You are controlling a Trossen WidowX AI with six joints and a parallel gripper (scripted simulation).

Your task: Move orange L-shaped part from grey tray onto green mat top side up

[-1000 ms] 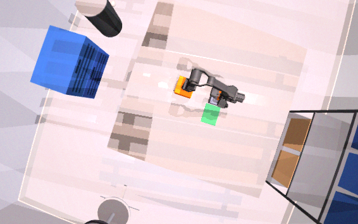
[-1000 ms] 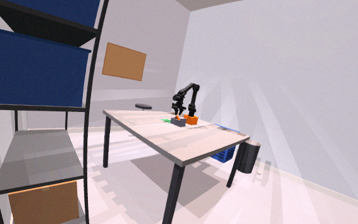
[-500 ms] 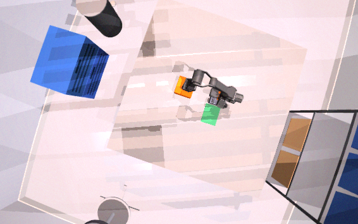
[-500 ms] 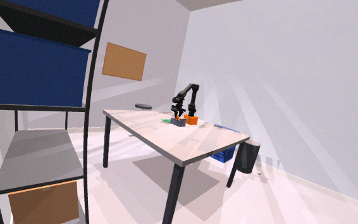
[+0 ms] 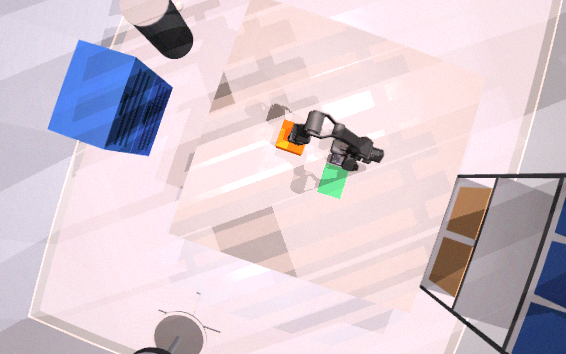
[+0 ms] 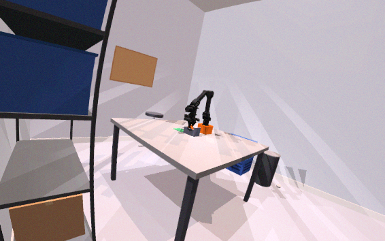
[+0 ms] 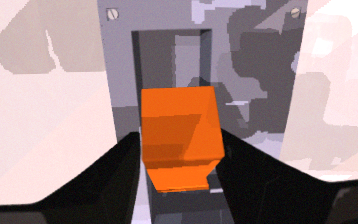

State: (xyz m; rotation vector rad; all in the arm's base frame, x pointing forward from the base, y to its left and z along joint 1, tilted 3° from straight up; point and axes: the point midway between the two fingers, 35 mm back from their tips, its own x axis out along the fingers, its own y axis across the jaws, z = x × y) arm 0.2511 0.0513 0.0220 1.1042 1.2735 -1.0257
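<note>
The green mat is 1 cm ahead of my gripper tip, 14 cm to the right of it and 8 cm below it. Round my gripper tip: orange L-shaped part: 2 cm behind, 3 cm to the left, 3 cm below.
</note>
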